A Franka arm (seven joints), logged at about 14 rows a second.
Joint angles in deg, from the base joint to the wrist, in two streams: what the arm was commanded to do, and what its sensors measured. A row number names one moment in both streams.
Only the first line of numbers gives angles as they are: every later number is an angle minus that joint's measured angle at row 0.
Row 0, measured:
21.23, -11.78, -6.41, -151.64, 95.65, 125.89, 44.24
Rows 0 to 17, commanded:
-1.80, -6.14, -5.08, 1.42, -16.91, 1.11, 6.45
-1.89, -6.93, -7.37, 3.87, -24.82, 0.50, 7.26
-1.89, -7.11, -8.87, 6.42, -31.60, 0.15, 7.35
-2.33, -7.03, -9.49, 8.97, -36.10, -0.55, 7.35
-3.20, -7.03, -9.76, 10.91, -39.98, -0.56, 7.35
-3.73, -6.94, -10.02, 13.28, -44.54, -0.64, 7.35
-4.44, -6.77, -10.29, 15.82, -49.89, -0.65, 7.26
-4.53, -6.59, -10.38, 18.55, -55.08, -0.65, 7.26
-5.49, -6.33, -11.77, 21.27, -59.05, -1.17, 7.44
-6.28, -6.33, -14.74, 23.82, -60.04, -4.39, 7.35
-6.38, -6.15, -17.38, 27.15, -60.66, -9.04, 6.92
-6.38, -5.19, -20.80, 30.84, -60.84, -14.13, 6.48
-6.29, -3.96, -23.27, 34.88, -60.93, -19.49, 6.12
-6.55, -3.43, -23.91, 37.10, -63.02, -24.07, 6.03
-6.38, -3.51, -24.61, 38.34, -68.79, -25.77, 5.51
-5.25, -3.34, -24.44, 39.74, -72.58, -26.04, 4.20
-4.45, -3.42, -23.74, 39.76, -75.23, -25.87, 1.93
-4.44, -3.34, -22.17, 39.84, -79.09, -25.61, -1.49
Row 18, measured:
-5.82, -5.70, -23.92, 37.27, -73.69, -24.80, 2.28
